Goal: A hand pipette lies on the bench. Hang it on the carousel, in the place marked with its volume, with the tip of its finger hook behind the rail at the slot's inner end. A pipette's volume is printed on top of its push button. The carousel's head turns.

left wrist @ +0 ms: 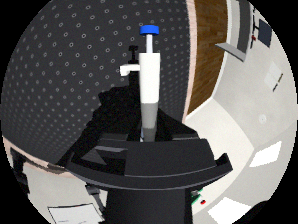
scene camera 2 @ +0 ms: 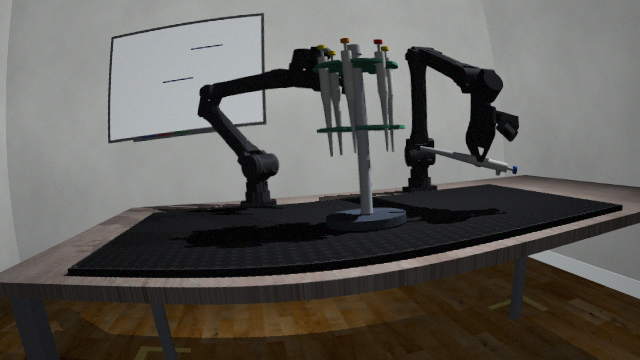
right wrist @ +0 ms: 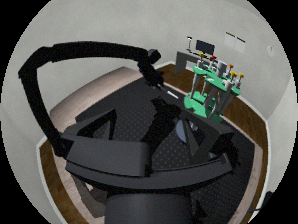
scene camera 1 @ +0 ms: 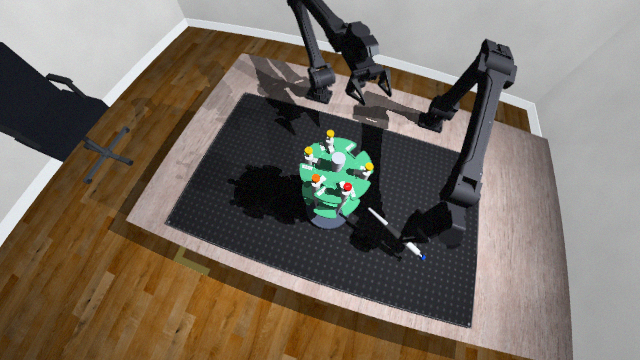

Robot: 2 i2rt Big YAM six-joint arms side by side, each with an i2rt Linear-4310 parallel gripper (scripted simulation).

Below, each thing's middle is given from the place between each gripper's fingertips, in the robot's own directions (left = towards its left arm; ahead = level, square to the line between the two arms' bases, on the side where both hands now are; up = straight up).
I see the blue-button pipette [left wrist: 148,66] 2 cm behind my left hand [scene camera 2: 479,164] and 1 cm to the right of it.
My right hand [scene camera 1: 378,100] is 32 cm short of the blue-button pipette, 19 cm to the right of it and 22 cm above it.
